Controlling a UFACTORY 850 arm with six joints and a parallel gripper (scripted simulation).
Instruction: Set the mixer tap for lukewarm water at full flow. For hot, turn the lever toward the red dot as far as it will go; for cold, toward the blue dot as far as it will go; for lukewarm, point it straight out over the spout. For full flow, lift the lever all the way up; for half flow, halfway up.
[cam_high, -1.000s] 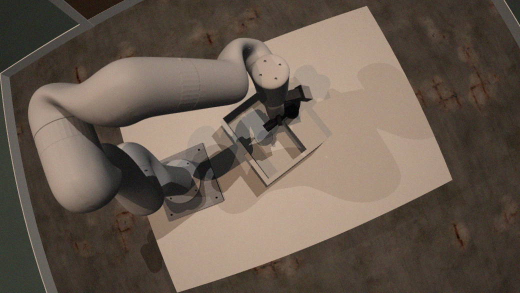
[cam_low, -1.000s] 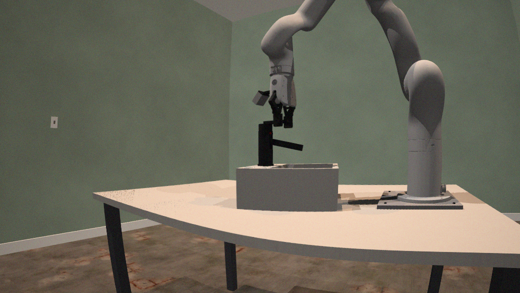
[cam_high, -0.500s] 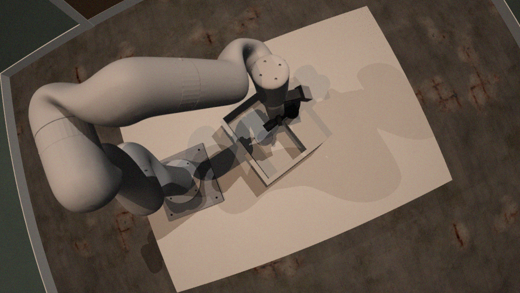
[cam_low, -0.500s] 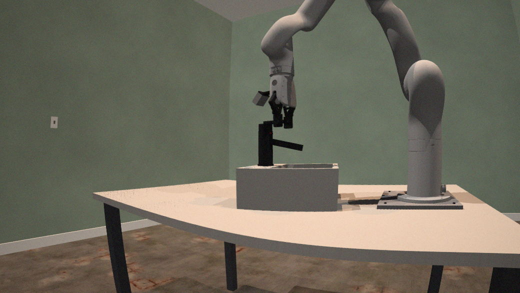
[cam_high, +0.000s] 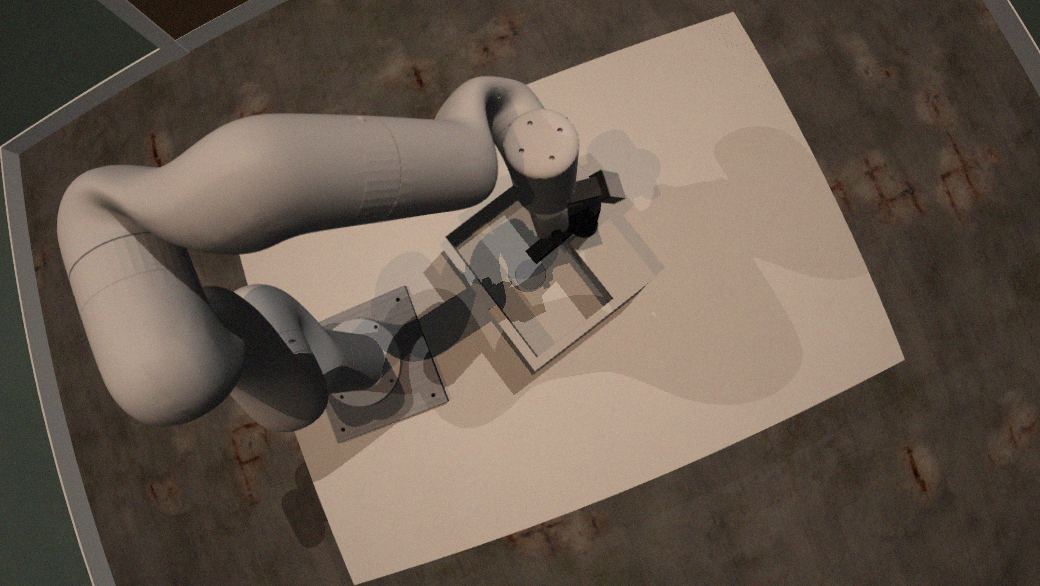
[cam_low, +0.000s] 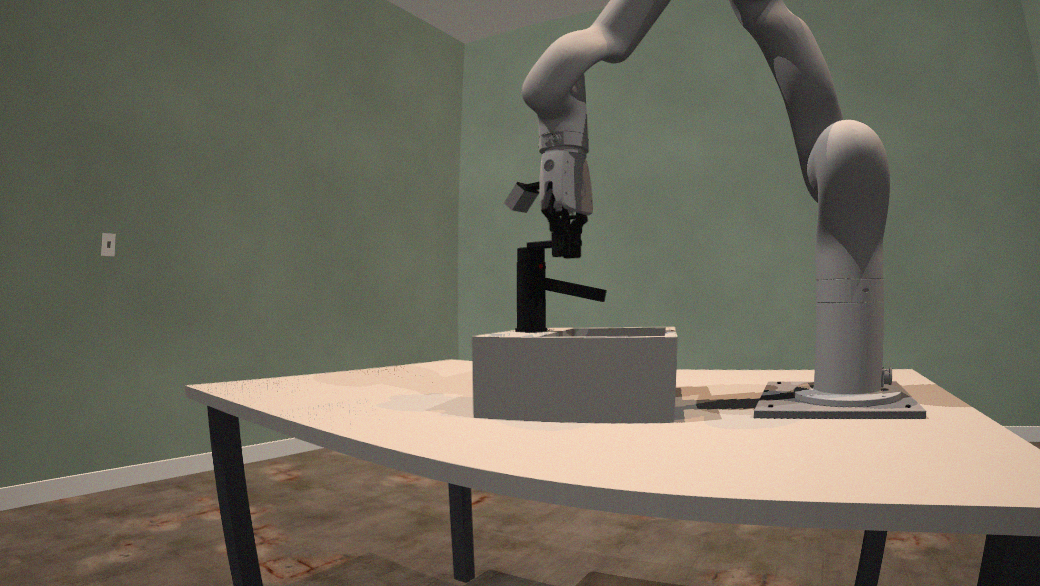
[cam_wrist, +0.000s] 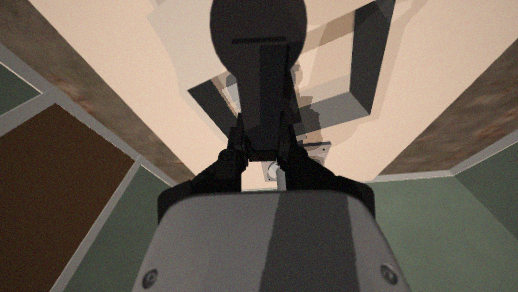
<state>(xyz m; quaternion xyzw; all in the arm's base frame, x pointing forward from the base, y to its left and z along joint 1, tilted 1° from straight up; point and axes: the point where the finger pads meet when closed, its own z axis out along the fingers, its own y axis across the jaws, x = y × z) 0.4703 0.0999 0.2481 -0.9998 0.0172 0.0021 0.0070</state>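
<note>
Now: the black mixer tap 50 mm ahead of my hand, 40 mm below it and 10 mm to the right of it. From my hand the other things lie so: lever 20 mm ahead; grey sink basin 230 mm below, 40 mm to the right, 40 mm behind.
</note>
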